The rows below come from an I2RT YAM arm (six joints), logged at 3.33 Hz.
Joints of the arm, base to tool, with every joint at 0 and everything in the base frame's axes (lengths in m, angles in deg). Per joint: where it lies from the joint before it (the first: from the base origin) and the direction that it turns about. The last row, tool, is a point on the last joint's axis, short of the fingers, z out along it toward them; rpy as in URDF.
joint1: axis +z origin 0 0 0.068
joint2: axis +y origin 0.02 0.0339 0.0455
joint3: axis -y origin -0.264 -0.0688 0
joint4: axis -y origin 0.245 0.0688 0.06
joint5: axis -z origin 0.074 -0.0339 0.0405
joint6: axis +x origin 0.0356 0 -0.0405
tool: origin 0 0 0 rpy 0 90 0
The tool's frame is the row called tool.
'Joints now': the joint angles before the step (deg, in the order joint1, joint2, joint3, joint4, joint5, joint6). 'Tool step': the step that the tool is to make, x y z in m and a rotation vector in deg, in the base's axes. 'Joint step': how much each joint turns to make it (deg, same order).
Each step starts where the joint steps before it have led.
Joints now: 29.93 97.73 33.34 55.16 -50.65 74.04
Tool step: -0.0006 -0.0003 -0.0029 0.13 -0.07 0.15
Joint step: 0.00 0.63 -0.40 1.21 -0.17 0.08
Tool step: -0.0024 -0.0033 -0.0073 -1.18 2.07 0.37
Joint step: -0.36 0.24 -0.87 -1.43 -0.72 -0.21
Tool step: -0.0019 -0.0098 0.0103 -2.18 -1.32 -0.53
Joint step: -1.48 -4.75 -0.01 -8.05 -0.34 -4.35
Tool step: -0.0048 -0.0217 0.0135 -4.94 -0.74 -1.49
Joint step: -3.43 -7.91 0.40 -16.41 -0.29 -8.33
